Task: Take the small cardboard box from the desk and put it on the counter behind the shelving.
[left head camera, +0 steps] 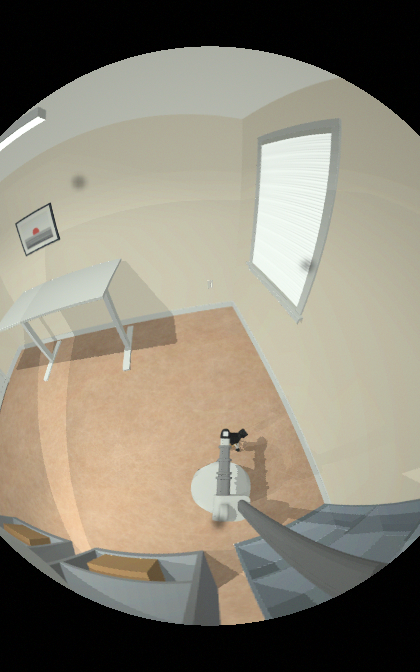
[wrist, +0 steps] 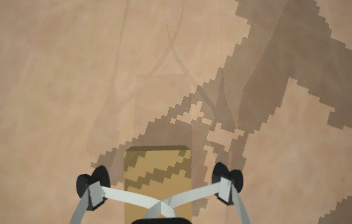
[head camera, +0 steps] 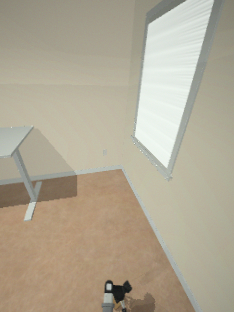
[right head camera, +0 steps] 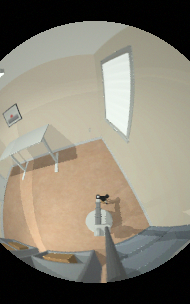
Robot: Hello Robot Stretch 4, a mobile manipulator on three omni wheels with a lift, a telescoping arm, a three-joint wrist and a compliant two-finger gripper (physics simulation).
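Places are measured from the robot's base along level axes (x ahead, y left, z up), in metres.
Where they show: gripper, fingertip midpoint: (wrist: 161, 177).
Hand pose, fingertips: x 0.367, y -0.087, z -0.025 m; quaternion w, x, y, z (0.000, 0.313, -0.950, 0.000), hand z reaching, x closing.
Each offset is from my fingertips to the top centre of the thing. "pt": to the spot under its first point. Level surfaces: height alone.
The small cardboard box @(dx -0.003, dy +0.009, dz +0.047 m) (wrist: 157, 168) is tan with a striped shadow across its top. In the wrist view it sits between my fingers, with a clear gap to each fingertip. The brown floor is below it, and I cannot tell whether it rests on the floor. My gripper (wrist: 160, 183) (head camera: 122, 291) (left head camera: 238, 438) (right head camera: 104, 198) is open and points down at the floor, close to the right wall. The grey desk @(dz +0.947 m) (head camera: 12, 137) (left head camera: 65, 291) (right head camera: 26, 139) stands far off at the back left, and its top is bare.
Grey shelving (left head camera: 150, 595) (right head camera: 70, 268) with flat brown boxes (left head camera: 125, 567) (right head camera: 59, 257) stands behind my base, with more grey shelves (left head camera: 330, 525) at the right. A pale slab corner (left head camera: 413, 474) shows at the far right. A large window @(pt dx +0.925, dy -0.320, dz +1.527 m) (head camera: 170, 83) is in the right wall.
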